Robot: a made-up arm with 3 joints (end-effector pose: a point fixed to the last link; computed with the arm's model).
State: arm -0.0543 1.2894 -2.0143
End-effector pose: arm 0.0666 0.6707 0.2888 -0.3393 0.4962 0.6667 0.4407
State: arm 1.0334 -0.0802 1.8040
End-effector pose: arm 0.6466 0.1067 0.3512 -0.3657 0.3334 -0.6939 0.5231
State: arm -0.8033 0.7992 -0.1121
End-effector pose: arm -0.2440 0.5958 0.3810 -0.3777 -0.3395 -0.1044 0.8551
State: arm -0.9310 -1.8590 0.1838
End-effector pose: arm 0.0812 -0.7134 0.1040 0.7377 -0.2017 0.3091 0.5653
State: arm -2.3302 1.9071 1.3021
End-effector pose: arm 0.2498 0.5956 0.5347 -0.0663 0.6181 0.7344 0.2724
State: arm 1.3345 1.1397 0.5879
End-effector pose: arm 0.0889 0.7090 0.1148 -0.5566 0.3759 0.1279 0.7298
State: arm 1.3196 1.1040 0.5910
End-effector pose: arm 0.1137 0.7042 0.1221 -0.5484 0.3786 0.1116 0.7372
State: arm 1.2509 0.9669 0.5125
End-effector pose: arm 0.2053 0.6753 0.1668 -0.4959 0.4059 0.0813 0.7633
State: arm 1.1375 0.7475 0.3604
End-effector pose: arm 0.3289 0.5997 0.2621 -0.3925 0.4381 0.0529 0.8069
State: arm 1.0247 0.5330 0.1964
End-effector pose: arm 0.4133 0.4934 0.3723 -0.2748 0.4481 0.0460 0.8494
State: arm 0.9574 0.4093 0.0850
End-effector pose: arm 0.4421 0.4186 0.4396 -0.1994 0.4429 0.0566 0.8723
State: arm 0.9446 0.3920 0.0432
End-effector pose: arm 0.4437 0.4057 0.4519 -0.1830 0.4424 0.0697 0.8752
